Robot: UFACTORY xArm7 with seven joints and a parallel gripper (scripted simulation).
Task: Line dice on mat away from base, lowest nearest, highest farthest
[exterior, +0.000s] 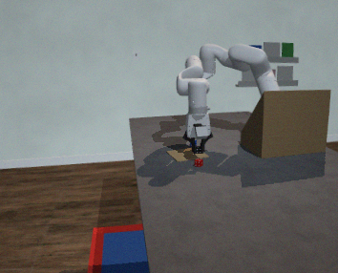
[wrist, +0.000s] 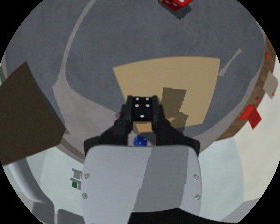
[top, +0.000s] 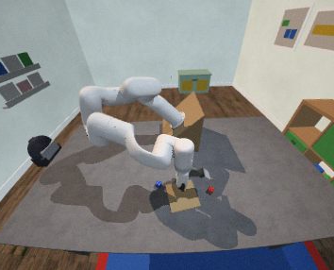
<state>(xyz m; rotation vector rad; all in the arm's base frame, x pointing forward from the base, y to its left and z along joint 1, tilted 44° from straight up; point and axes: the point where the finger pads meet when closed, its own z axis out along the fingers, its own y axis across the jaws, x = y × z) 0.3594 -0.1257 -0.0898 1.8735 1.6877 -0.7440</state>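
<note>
Now: the black die 10 mm below my hand. From my hand the other things lie so: tan mat 50 mm ahead, 20 mm below; red die 140 mm to the left, 40 mm ahead, 10 mm below; blue die 120 mm to the right, 10 mm below, 10 mm behind.
</note>
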